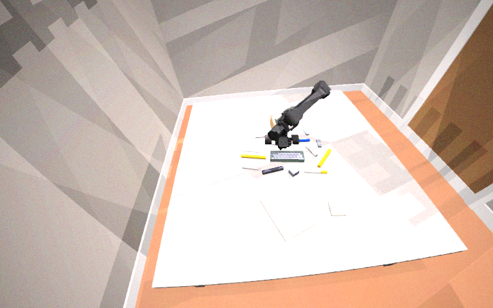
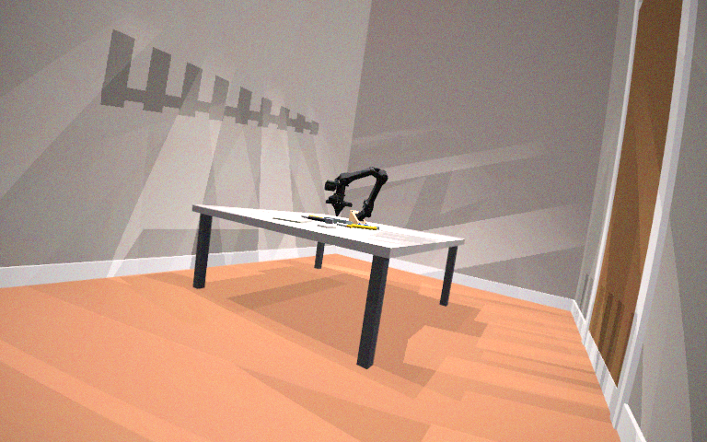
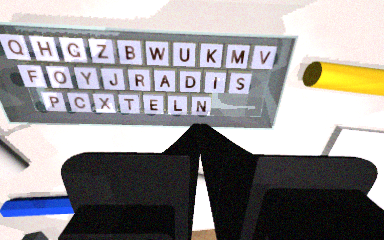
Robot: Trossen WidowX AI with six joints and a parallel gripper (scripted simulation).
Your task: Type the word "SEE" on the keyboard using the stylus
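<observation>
Now: gripper tip 130 mm to the right of the stylus, 90 mm past it and 30 mm above it. The rest, counted from my gripper tip: grey block 140 mm ahead, 50 mm to the left, 30 mm below; dark marker 120 mm ahead, 60 mm to the right, 30 mm below; paper sheet 360 mm ahead, 40 mm to the right, 40 mm below.
</observation>
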